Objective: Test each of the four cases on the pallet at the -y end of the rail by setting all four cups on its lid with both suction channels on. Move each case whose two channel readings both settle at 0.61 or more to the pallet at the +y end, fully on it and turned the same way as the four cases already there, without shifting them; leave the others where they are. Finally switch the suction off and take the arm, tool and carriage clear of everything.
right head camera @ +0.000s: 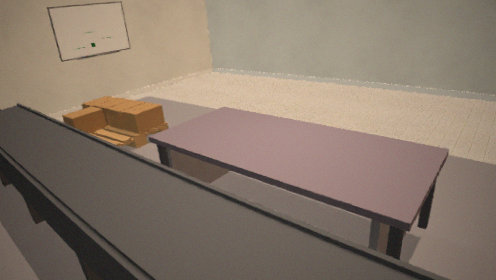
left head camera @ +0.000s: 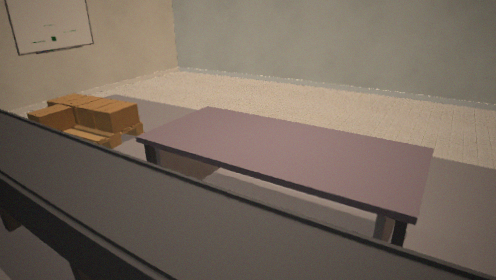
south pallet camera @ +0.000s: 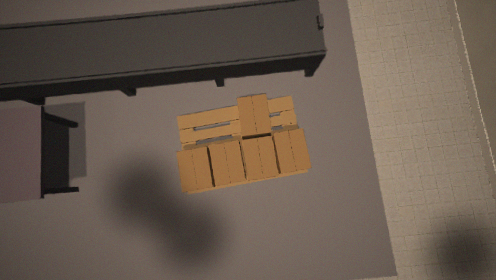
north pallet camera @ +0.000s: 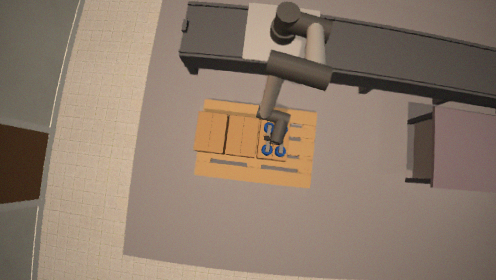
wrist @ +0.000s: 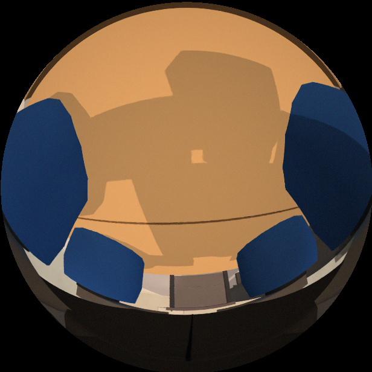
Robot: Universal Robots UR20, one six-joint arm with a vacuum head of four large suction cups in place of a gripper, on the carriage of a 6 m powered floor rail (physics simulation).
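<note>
In the north pallet view three brown cases stand side by side on the pallet (north pallet camera: 250, 176): one on the left (north pallet camera: 210, 132), one in the middle (north pallet camera: 241, 136), and the right one (north pallet camera: 273, 157) (wrist: 150, 50) under my tool. My gripper (north pallet camera: 273, 139) (wrist: 187, 215) has its blue cups down at that right case's lid; they look to be touching it. Whether suction is on does not show. In the south pallet view the other pallet (south pallet camera: 207, 117) bears a row of cases (south pallet camera: 195, 170) (south pallet camera: 227, 163) (south pallet camera: 260, 157) (south pallet camera: 292, 150) and one separate case (south pallet camera: 253, 115) on the rail side, turned the same way.
The dark floor rail (left head camera: 200, 220) (right head camera: 200, 215) (north pallet camera: 400, 60) (south pallet camera: 150, 40) runs alongside both pallets. The pale carriage (north pallet camera: 257, 30) stands near its end. A mauve table (left head camera: 300, 155) (right head camera: 310, 160) (north pallet camera: 465, 145) (south pallet camera: 20, 150) stands between the pallets.
</note>
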